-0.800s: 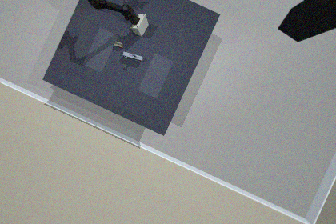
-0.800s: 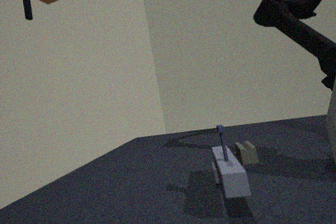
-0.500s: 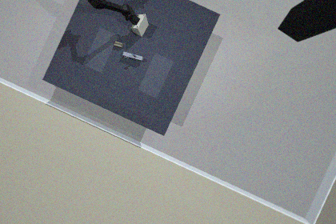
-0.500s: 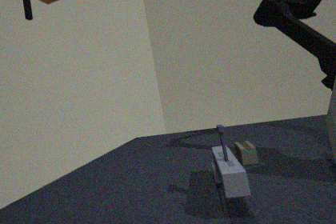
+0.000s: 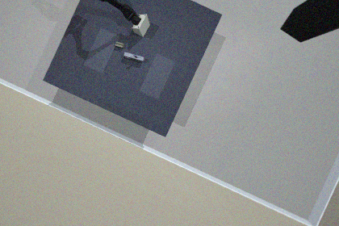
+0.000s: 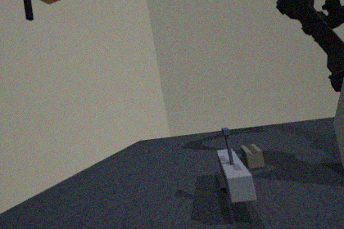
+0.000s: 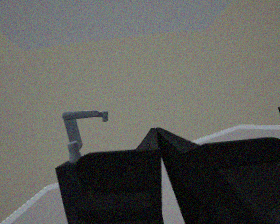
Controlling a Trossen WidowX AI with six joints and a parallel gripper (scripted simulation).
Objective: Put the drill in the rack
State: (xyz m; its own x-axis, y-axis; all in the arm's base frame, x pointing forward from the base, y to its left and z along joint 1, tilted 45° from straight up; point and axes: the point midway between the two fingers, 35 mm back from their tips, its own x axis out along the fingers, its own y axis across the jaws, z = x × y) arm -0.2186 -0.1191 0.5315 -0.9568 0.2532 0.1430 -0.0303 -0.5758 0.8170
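Right now the block is 57 cm to the left of my gripper tip, 50 cm ahead of it and 41 cm below it.
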